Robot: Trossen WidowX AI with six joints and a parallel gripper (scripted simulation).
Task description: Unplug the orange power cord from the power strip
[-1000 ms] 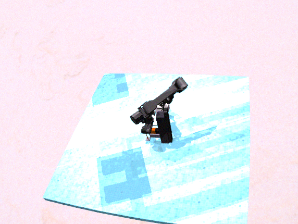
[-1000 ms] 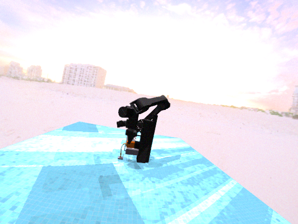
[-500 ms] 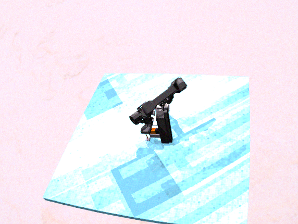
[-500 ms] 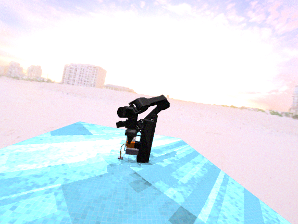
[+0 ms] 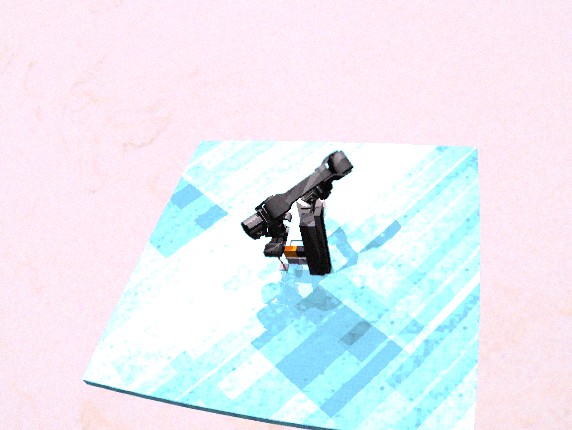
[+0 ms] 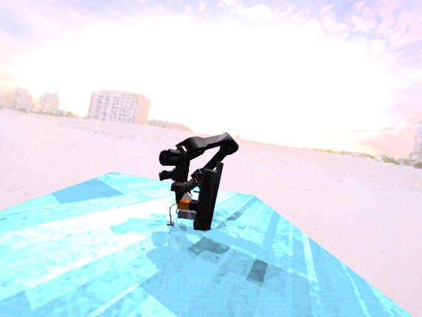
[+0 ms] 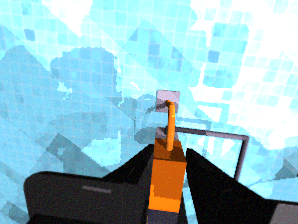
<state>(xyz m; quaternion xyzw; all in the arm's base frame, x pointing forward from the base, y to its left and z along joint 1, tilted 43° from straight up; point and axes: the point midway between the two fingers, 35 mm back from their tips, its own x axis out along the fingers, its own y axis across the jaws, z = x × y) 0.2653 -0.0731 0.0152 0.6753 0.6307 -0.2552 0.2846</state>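
My gripper tip is 50 mm to the right of the orange plug.
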